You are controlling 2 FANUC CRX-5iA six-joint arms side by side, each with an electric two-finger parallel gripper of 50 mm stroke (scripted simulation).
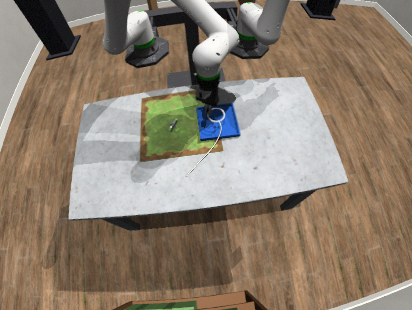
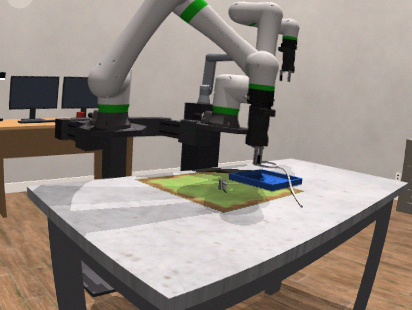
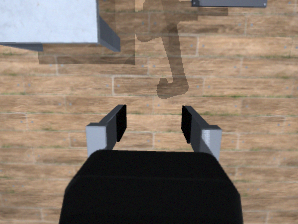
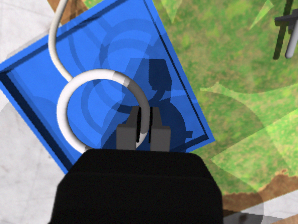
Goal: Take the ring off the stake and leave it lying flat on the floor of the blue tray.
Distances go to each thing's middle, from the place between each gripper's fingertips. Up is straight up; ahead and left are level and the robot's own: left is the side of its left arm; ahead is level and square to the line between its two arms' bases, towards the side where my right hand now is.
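The blue tray (image 1: 230,126) is here, and my right gripper (image 2: 256,164) is 70 mm above it, 20 mm short of it and 40 mm to the right of it. As for the grey ring (image 4: 63,100), I find it 10 mm below my right hand, 20 mm ahead of it and 30 mm to the left of it.
My left gripper is 37 cm above the grey ring, and it is also 49 cm short of the ring and 70 cm to the left of it. The blue tray, counted from my left hand, is 42 cm below, 49 cm ahead and 70 cm to the right.
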